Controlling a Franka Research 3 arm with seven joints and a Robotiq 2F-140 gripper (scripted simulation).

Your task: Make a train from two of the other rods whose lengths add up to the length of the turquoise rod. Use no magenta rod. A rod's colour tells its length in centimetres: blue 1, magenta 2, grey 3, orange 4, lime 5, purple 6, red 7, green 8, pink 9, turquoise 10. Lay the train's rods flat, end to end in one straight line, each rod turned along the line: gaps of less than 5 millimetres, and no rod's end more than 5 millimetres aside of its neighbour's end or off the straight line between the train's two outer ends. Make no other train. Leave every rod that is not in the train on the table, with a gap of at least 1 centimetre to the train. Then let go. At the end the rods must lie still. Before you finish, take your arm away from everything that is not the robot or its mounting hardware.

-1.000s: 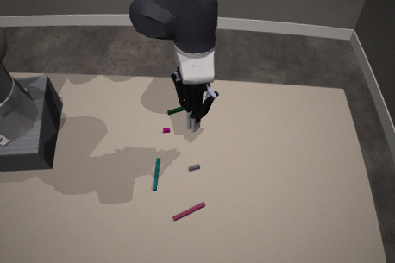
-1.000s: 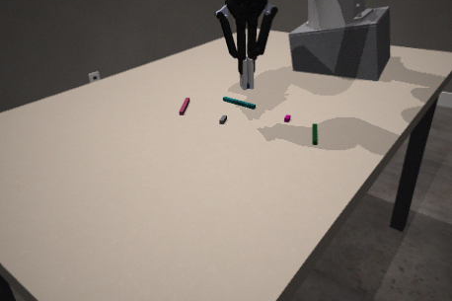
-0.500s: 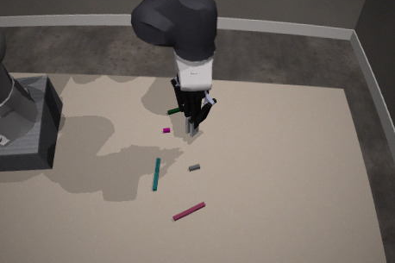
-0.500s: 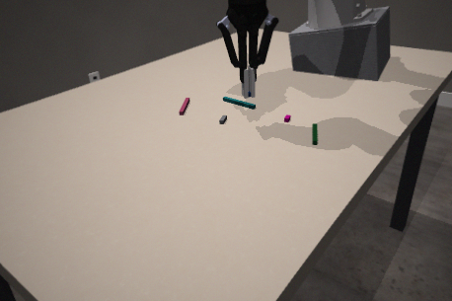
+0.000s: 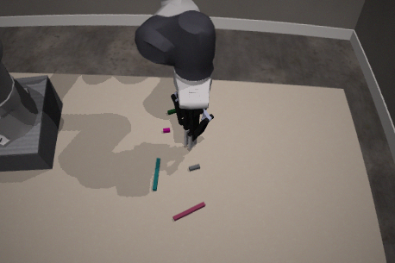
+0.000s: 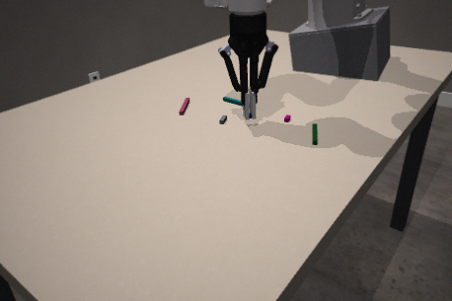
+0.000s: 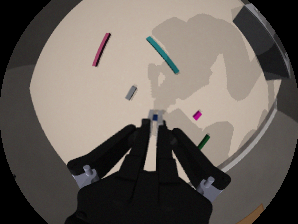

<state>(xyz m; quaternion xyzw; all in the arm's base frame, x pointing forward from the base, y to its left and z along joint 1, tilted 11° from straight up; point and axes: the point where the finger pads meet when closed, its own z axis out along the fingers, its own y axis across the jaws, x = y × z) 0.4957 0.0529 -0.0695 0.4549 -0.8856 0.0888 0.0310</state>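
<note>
Now: the grey rod 70 mm to the right of my hand, 50 mm below it and 20 mm ahead of it. Round my hand: blue rod 30 mm below; then turquoise rod 100 mm to the right, 80 mm behind, 50 mm below; then magenta rod 80 mm behind, 50 mm to the left, 50 mm below.
</note>
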